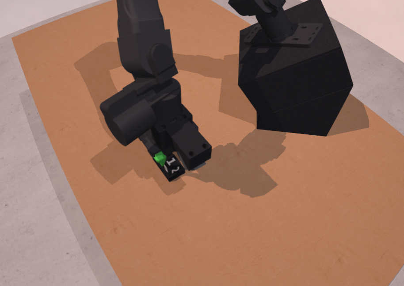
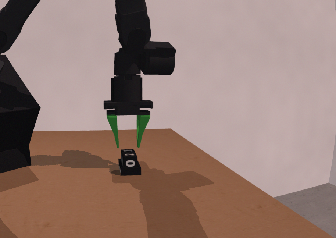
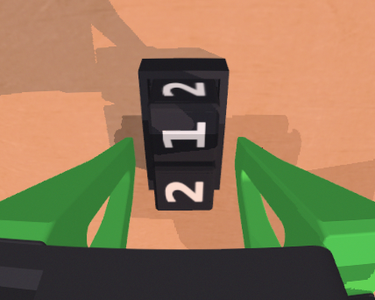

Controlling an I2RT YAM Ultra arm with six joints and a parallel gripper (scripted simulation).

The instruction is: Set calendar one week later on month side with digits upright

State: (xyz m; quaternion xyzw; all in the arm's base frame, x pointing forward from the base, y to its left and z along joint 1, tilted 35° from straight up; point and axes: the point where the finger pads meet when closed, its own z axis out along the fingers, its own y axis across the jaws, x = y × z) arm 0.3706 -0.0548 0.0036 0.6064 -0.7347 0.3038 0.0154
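Now: hand 5 cm above the black tray, 1 cm to the left of it and 1 cm past it.
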